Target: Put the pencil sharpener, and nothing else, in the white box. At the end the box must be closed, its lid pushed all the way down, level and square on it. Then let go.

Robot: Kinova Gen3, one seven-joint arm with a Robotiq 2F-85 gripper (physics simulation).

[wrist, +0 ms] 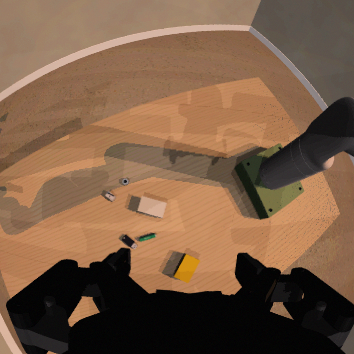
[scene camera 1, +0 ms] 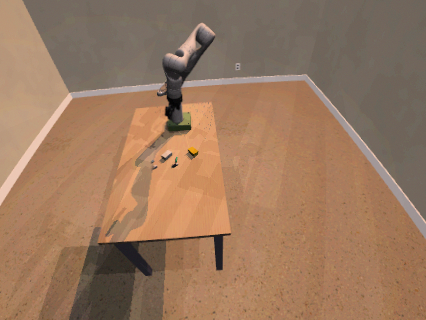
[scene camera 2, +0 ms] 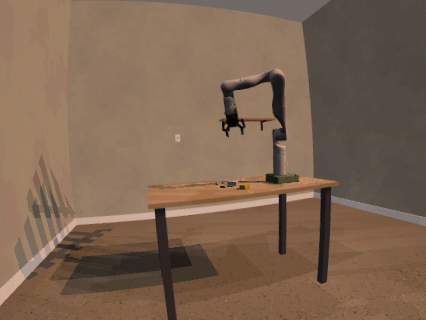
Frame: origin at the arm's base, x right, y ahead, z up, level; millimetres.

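Seen in the pictures: gripper, fingertip midpoint: [wrist: 183, 263] [scene camera 1: 173, 114] [scene camera 2: 235, 136]; arm's base at its link origin: [wrist: 271, 173] [scene camera 1: 177, 119] [scene camera 2: 279, 174].
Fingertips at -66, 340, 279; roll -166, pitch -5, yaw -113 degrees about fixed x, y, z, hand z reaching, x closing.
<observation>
Pixels of each thing's top centre, then the offset from my fingertips to it, as dx, dy, dz.
- white box at its top centre: [wrist: 151, 206] [scene camera 1: 166, 153] +99, +4, -306
- small silvery piece at its top centre: [wrist: 109, 195] [scene camera 1: 154, 166] +162, +101, -319
- small round ring-like piece at its top centre: [wrist: 124, 180] +188, +51, -322
- green item at its top centre: [wrist: 147, 236] +31, +39, -320
- dark item with a pale end, top centre: [wrist: 129, 242] +32, +87, -323
- yellow block at its top centre: [wrist: 186, 268] [scene camera 2: 244, 184] [scene camera 1: 192, 150] -75, -25, -306
The white box [scene camera 1: 167, 154] [scene camera 2: 232, 184] [wrist: 151, 206] stands on the table. Its top looks flat and pale, as if covered; lid details are too small to tell. A small silvery piece [scene camera 1: 154, 166] [wrist: 109, 195], which looks like the pencil sharpener, lies apart from the box, to its left in the wrist view. My gripper [scene camera 2: 235, 134] [wrist: 183, 263] is open and empty, high above the table. In scene camera 1 its fingers are small and dark against the arm.
A small round ring-like piece [wrist: 125, 181] lies near the silvery piece. A green item [wrist: 147, 237] and a dark item with a pale end [wrist: 129, 241] lie close together. A yellow block [scene camera 1: 193, 151] [scene camera 2: 244, 186] [wrist: 186, 268] stands apart. A wall shelf [scene camera 2: 257, 119] shows behind the arm.
</observation>
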